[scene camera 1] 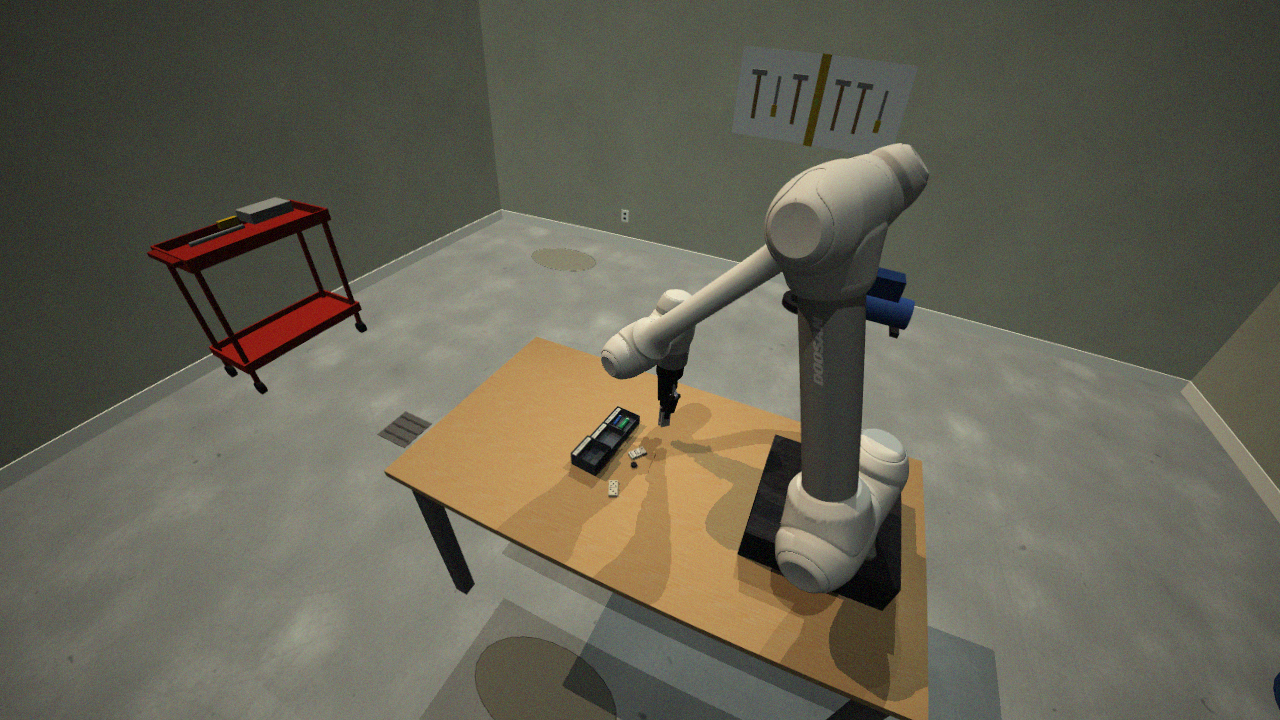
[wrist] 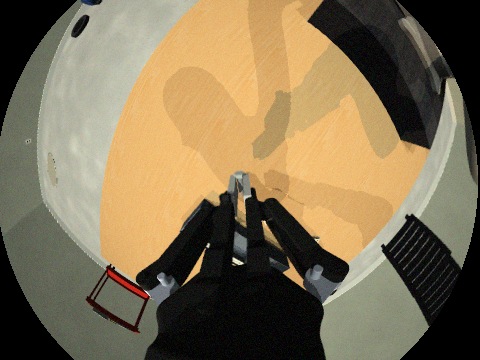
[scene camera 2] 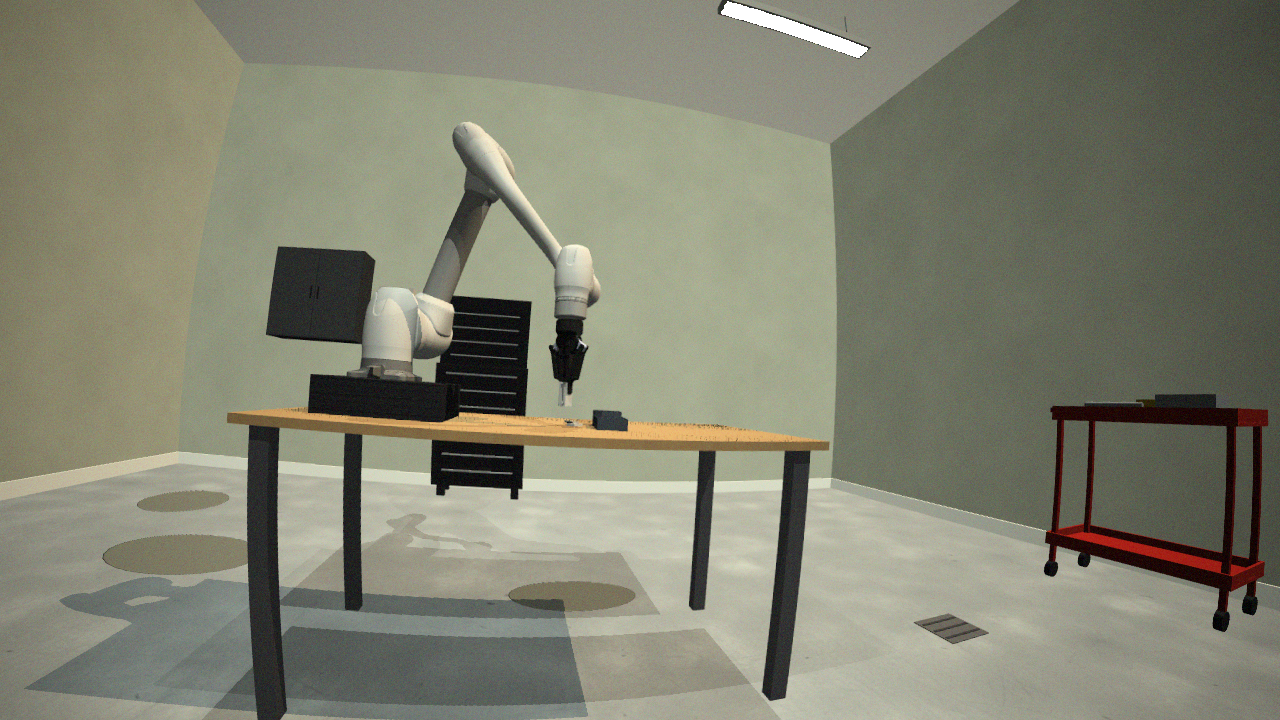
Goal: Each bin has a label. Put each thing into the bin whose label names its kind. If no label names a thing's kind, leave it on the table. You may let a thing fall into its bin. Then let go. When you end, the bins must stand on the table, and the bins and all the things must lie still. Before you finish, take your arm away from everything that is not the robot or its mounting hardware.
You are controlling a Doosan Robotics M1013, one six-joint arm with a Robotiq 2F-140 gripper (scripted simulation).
Labels:
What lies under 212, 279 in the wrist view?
The gripper.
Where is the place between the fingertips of the gripper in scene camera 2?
At 564, 406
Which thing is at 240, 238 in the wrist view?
A black bin row.

